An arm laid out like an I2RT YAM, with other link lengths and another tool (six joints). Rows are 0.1 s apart.
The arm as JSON. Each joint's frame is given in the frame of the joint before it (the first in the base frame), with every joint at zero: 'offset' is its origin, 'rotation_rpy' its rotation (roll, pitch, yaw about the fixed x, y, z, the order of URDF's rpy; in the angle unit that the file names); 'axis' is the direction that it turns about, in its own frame. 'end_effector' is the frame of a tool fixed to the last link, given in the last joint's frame.
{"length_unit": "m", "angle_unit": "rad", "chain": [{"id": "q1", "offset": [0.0, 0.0, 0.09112], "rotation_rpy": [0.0, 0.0, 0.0], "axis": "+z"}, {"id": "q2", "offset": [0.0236, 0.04, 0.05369], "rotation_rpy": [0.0, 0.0, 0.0], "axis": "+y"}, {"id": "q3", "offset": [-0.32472, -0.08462, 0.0], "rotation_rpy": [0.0, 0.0, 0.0], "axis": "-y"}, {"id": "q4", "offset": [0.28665, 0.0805, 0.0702], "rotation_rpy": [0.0, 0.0, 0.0], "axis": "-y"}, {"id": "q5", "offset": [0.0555, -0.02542, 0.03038], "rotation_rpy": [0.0, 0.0, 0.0], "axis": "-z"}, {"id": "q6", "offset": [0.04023, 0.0, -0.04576], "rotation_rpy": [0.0, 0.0, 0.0], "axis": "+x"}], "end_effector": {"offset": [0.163, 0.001, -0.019], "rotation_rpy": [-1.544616, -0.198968, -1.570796]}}
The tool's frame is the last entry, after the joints.
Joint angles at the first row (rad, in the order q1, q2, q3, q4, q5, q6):
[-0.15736, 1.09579, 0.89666, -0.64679, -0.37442, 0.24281]
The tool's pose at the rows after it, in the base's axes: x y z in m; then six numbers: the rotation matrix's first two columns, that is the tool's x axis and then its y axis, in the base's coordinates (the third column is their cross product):
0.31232 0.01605 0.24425 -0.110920 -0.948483 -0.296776 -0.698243 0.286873 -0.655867
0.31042 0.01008 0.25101 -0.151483 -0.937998 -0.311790 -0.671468 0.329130 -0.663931
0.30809 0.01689 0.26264 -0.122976 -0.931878 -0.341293 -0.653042 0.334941 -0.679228
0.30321 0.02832 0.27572 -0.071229 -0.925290 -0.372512 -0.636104 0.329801 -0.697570
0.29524 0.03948 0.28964 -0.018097 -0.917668 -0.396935 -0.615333 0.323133 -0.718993
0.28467 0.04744 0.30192 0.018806 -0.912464 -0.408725 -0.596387 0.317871 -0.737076
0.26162 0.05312 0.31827 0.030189 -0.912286 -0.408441 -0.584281 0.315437 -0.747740
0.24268 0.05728 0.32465 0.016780 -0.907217 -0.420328 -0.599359 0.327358 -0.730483
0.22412 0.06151 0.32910 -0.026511 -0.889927 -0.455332 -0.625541 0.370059 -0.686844
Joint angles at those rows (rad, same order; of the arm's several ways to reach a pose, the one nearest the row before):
[-0.17719, 1.06259, 0.89664, -0.66204, -0.26417, 0.35764]
[-0.19285, 1.03856, 0.89705, -0.66207, -0.25350, 0.39424]
[-0.19782, 1.01112, 0.90199, -0.66203, -0.29280, 0.40149]
[-0.19777, 0.97561, 0.90389, -0.66242, -0.34656, 0.40190]
[-0.19780, 0.93061, 0.90390, -0.66624, -0.39693, 0.40188]
[-0.19778, 0.88330, 0.90694, -0.68301, -0.42820, 0.40227]
[-0.19780, 0.81273, 0.93672, -0.76545, -0.43394, 0.40264]
[-0.19784, 0.77649, 0.96608, -0.85127, -0.43511, 0.41254]
[-0.19780, 0.75475, 1.00231, -0.94738, -0.43432, 0.45414]

